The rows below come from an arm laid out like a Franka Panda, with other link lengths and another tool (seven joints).
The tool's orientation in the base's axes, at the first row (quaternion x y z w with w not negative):
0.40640, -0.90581, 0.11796, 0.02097
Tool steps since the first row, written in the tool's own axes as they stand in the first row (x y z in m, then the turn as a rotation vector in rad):
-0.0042, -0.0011, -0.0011, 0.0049, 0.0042, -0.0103
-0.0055, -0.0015, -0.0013, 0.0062, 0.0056, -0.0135
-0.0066, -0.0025, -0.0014, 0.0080, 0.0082, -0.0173
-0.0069, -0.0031, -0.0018, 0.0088, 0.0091, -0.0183
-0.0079, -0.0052, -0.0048, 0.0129, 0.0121, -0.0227
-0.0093, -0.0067, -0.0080, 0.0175, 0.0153, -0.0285
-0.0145, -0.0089, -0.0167, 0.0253, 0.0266, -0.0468
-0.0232, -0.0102, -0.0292, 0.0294, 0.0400, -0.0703
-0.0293, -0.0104, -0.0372, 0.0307, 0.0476, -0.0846
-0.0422, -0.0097, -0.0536, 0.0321, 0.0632, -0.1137
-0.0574, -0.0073, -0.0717, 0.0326, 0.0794, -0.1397
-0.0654, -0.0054, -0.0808, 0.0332, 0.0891, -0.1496
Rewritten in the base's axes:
0.0036, 0.0026, 0.0007, -0.0070, 0.0015, 0.0098
0.0047, 0.0034, 0.0008, -0.0091, 0.0022, 0.0128
0.0062, 0.0035, 0.0010, -0.0124, 0.0034, 0.0163
0.0068, 0.0035, 0.0014, -0.0137, 0.0036, 0.0172
0.0089, 0.0035, 0.0046, -0.0189, 0.0036, 0.0214
0.0107, 0.0043, 0.0078, -0.0247, 0.0036, 0.0270
0.0153, 0.0087, 0.0160, -0.0393, 0.0094, 0.0436
0.0214, 0.0172, 0.0273, -0.0534, 0.0204, 0.0644
0.0252, 0.0233, 0.0343, -0.0607, 0.0276, 0.0769
0.0323, 0.0370, 0.0483, -0.0749, 0.0433, 0.1023
0.0396, 0.0538, 0.0634, -0.0887, 0.0594, 0.1244
0.0431, 0.0630, 0.0708, -0.0969, 0.0674, 0.1322

